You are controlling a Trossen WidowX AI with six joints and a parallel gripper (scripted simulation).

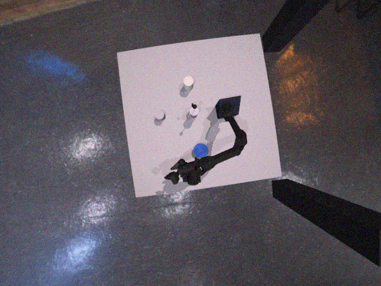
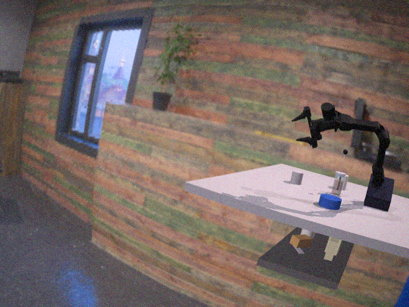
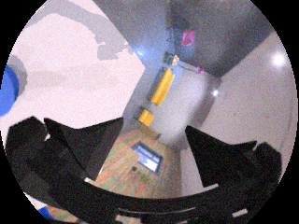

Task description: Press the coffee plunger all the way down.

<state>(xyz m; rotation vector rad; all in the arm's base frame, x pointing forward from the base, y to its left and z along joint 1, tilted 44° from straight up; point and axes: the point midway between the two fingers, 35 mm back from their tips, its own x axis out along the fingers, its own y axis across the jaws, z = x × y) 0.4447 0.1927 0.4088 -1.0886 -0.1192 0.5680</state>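
The coffee press is 430 mm to the right of my gripper tip, 210 mm behind it and 190 mm below it. Round my gripper tip: blue disc 290 mm below, 240 mm behind, 100 mm to the right; grey cylinder 430 mm to the right, 280 mm below, 70 mm ahead.
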